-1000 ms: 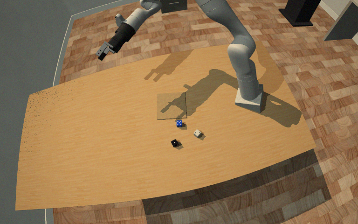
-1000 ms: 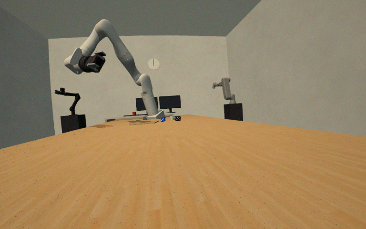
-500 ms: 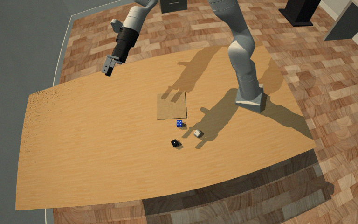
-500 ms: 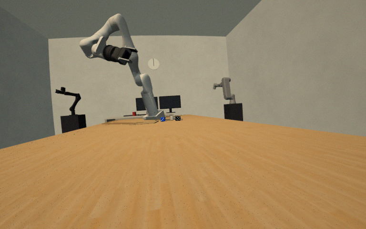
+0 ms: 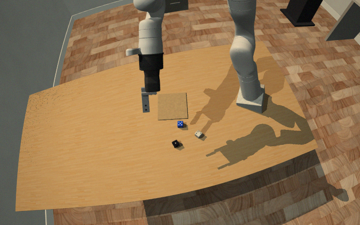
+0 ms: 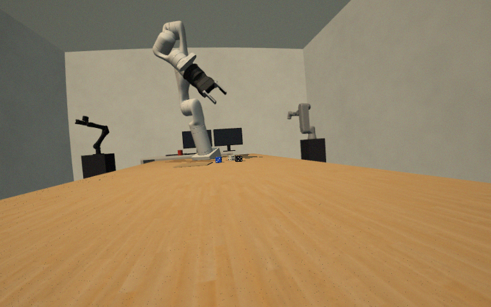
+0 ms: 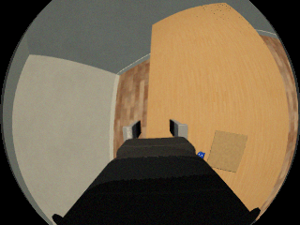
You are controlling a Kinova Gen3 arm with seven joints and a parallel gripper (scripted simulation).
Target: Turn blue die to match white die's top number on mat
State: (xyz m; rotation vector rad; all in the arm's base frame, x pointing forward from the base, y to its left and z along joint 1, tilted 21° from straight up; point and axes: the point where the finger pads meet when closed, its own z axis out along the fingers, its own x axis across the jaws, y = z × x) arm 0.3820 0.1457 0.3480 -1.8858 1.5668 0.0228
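My gripper is now 11 cm past the blue die, 1 cm to the left of it and 26 cm above it. Also, from my hand: tan mat (9 cm behind, 12 cm to the right, 27 cm below); black die (7 cm behind, 7 cm to the left, 26 cm below); white die (17 cm behind, 5 cm to the left, 26 cm below).
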